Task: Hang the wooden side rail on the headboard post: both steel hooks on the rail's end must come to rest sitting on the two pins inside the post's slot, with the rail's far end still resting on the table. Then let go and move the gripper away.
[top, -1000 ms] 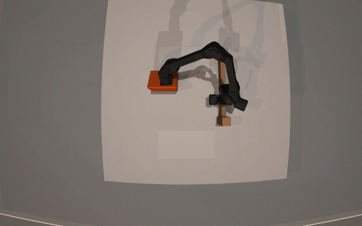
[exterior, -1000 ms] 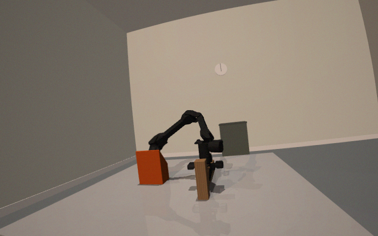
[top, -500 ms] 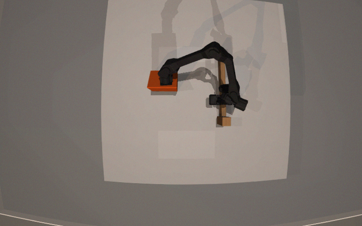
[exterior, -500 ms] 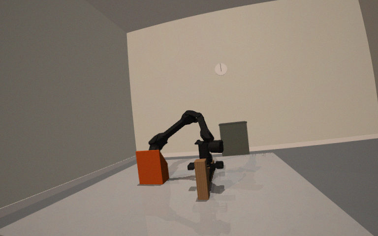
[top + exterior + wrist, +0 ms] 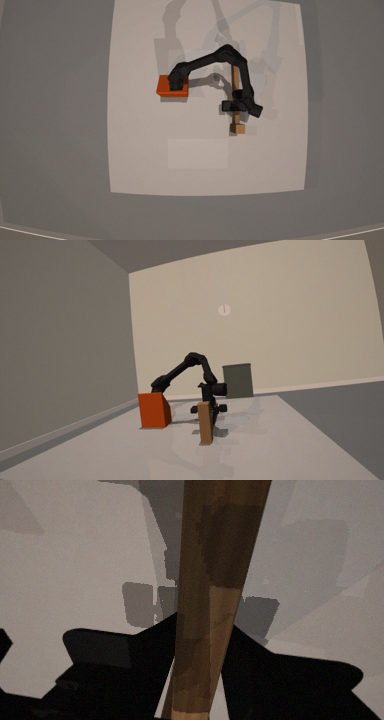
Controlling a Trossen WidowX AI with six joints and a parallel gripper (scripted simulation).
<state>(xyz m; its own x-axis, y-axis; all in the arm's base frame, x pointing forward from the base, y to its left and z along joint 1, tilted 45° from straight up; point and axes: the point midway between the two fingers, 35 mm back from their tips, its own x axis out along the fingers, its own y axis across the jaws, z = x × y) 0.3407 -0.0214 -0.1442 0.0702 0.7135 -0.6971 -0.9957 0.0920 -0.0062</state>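
My gripper tip is 10 mm past the headboard post, 120 mm to the left of it and 50 mm below it.
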